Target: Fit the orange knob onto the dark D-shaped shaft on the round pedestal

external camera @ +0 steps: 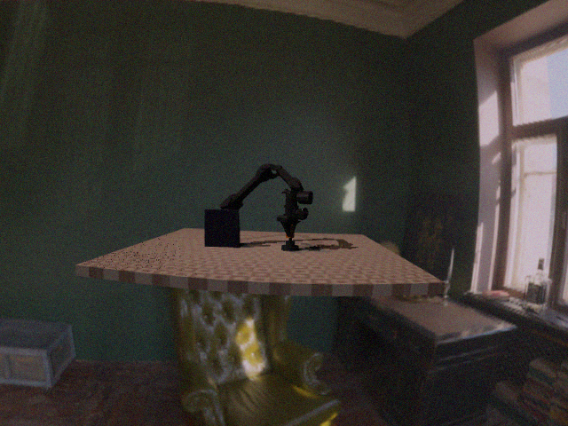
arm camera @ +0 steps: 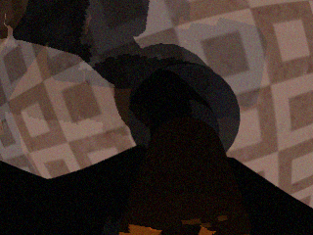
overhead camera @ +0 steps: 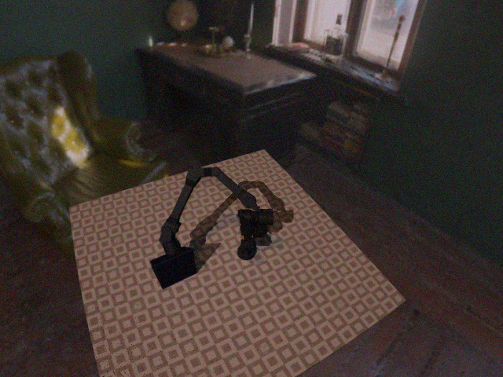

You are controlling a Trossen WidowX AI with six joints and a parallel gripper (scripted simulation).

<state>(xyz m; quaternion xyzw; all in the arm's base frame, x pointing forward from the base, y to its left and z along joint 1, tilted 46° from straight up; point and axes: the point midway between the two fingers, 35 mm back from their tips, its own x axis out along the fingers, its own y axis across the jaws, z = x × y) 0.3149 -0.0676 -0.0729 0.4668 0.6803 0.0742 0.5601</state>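
The knob lies 20 mm above my gripper tip. Round my gripper tip: pedestal (40 mm below).
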